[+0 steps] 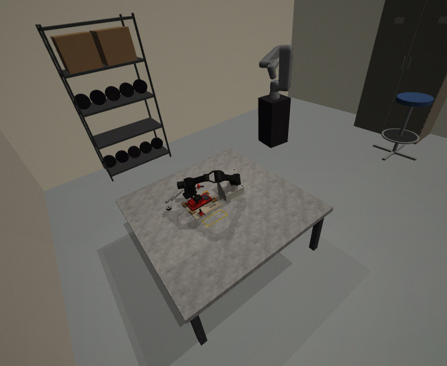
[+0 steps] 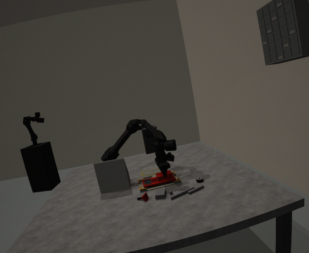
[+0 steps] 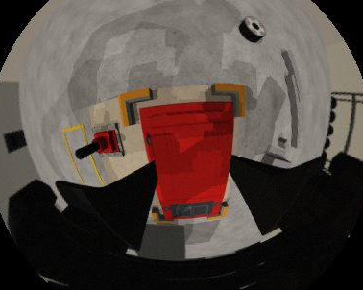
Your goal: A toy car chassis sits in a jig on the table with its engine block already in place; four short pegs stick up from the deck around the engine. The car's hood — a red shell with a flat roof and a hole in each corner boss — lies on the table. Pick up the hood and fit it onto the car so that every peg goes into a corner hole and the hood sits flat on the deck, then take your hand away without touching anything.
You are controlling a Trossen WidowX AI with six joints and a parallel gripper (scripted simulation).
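The red hood lies right at my gripper tip. Round my gripper tip: black wheel 200 mm ahead, 90 mm to the right, 30 mm below.
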